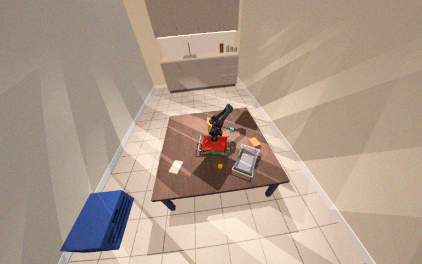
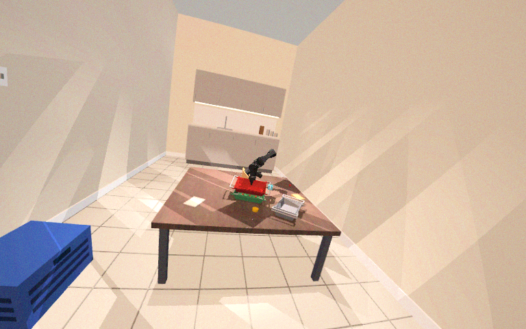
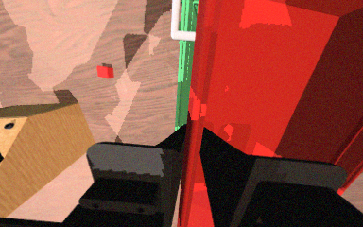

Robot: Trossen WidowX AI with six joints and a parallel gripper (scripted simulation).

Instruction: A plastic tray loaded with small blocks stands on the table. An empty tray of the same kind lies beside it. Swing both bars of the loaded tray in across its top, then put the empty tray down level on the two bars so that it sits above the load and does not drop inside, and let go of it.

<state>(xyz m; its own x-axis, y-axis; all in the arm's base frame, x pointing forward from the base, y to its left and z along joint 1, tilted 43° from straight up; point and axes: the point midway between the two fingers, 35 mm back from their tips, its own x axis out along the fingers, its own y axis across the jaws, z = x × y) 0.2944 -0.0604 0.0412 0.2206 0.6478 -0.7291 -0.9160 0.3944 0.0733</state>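
Right now my gripper tip is 8 cm short of the red tray, 3 cm to the left of it and 2 cm below it. Round my gripper tip: cyan cube (28 cm to the left, 21 cm behind, 9 cm below); then small red block (13 cm behind, 10 cm below, 9 cm to the left); then yellow disc (29 cm ahead, 10 cm below, 3 cm to the right).
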